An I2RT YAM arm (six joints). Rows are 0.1 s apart.
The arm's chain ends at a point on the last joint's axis. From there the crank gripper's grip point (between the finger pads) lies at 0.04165 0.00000 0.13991 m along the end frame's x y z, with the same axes.
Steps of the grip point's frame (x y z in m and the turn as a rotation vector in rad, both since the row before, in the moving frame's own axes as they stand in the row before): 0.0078 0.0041 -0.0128 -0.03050 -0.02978 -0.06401; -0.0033 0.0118 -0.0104 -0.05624 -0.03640 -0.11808; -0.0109 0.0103 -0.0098 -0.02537 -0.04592 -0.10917; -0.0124 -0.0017 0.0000 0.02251 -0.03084 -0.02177; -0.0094 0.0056 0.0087 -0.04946 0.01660 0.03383; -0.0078 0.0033 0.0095 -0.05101 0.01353 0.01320
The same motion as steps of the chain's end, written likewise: 0.0119 0.0023 -0.0140 -0.03050 -0.02978 -0.06401; 0.0016 0.0085 -0.0117 -0.05624 -0.03640 -0.11808; -0.0044 0.0109 -0.0116 -0.02537 -0.04592 -0.10917; -0.0080 0.0023 -0.0012 0.02251 -0.03084 -0.02177; -0.0116 -0.0027 0.0096 -0.04946 0.01660 0.03383; -0.0096 -0.0044 0.0103 -0.05101 0.01353 0.01320
